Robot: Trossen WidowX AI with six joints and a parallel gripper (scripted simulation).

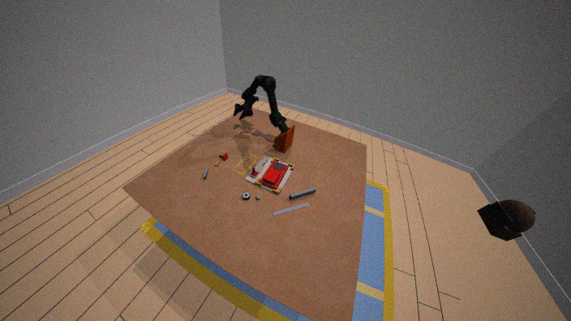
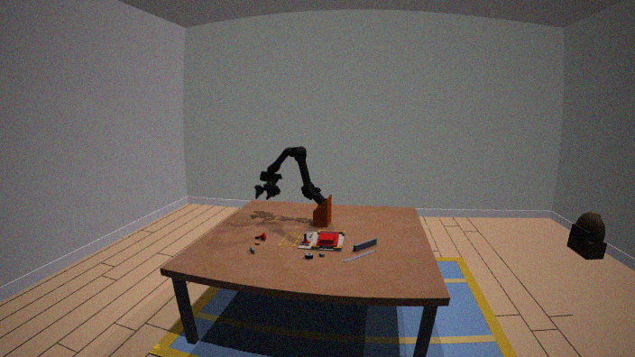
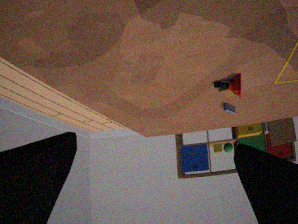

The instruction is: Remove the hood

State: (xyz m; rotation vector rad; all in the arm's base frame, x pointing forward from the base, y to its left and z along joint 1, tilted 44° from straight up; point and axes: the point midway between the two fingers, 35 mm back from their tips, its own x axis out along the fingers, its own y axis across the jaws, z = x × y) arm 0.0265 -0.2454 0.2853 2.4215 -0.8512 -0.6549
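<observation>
The red hood is 300 mm ahead of my gripper tip, 450 mm to the left of it and 120 mm below it. The rest, counted from my gripper tip: small wheel (470 mm ahead, 370 mm to the left, 150 mm below).
</observation>
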